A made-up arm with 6 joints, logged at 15 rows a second.
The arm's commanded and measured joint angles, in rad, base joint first. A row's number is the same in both.
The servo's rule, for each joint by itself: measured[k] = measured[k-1] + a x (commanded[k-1-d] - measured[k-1]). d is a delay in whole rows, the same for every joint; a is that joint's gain. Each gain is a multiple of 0.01, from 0.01 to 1. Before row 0 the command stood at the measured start. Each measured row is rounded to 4 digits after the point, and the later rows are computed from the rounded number. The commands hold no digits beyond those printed.
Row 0, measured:
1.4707 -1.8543 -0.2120 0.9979 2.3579 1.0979
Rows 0 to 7, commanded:
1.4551 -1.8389 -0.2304 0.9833 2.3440 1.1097
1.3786 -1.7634 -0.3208 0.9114 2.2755 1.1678
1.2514 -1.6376 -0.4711 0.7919 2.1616 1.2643
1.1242 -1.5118 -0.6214 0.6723 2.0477 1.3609
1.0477 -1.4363 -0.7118 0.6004 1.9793 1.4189
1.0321 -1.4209 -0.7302 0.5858 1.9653 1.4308
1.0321 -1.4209 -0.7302 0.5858 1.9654 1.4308
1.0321 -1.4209 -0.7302 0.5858 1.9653 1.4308
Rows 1 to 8, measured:
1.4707 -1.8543 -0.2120 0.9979 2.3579 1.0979
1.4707 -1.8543 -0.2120 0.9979 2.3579 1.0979
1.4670 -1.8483 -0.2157 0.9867 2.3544 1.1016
1.4458 -1.8152 -0.2367 0.9287 2.3347 1.1221
1.3991 -1.7459 -0.2836 0.8234 2.2914 1.1662
1.3331 -1.6546 -0.3512 0.7071 2.2305 1.2266
1.2646 -1.5695 -0.4233 0.6249 2.1677 1.2862
1.2088 -1.5115 -0.4847 0.5948 2.1171 1.3310
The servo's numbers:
d 2
a 0.24 0.39 0.20 0.77 0.25 0.31

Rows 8 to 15, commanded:
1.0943 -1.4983 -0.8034 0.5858 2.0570 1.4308
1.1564 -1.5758 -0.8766 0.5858 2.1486 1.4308
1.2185 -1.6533 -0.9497 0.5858 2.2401 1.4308
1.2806 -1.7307 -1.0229 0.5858 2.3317 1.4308
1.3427 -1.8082 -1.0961 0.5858 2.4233 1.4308
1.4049 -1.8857 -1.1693 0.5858 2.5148 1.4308
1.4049 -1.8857 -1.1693 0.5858 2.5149 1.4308
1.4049 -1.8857 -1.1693 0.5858 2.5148 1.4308
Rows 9 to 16, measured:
1.1664 -1.4762 -0.5338 0.5879 2.0792 1.3619
1.1342 -1.4546 -0.5731 0.5863 2.0507 1.3833
1.1246 -1.4716 -0.6192 0.5859 2.0523 1.3980
1.1322 -1.5122 -0.6707 0.5858 2.0764 1.4082
1.1529 -1.5672 -0.7265 0.5858 2.1173 1.4152
1.1835 -1.6310 -0.7858 0.5858 2.1709 1.4200
1.2217 -1.7001 -0.8479 0.5858 2.2340 1.4233
1.2657 -1.7725 -0.9122 0.5858 2.3042 1.4256

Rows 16 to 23, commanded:
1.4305 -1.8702 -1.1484 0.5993 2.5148 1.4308
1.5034 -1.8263 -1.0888 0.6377 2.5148 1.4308
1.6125 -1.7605 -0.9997 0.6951 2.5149 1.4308
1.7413 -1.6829 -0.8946 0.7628 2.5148 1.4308
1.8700 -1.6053 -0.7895 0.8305 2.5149 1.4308
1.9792 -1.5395 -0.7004 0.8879 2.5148 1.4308
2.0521 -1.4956 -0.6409 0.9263 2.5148 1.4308
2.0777 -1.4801 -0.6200 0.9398 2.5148 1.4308
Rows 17 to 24, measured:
1.2991 -1.8166 -0.9636 0.5858 2.3569 1.4272
1.3245 -1.8435 -1.0047 0.5858 2.3964 1.4283
1.3499 -1.8539 -1.0334 0.5962 2.4260 1.4291
1.3867 -1.8431 -1.0445 0.6282 2.4482 1.4296
1.4409 -1.8109 -1.0355 0.6797 2.4649 1.4300
1.5130 -1.7610 -1.0073 0.7437 2.4774 1.4302
1.5987 -1.7003 -0.9637 0.8105 2.4868 1.4304
1.6900 -1.6376 -0.9110 0.8701 2.4938 1.4305

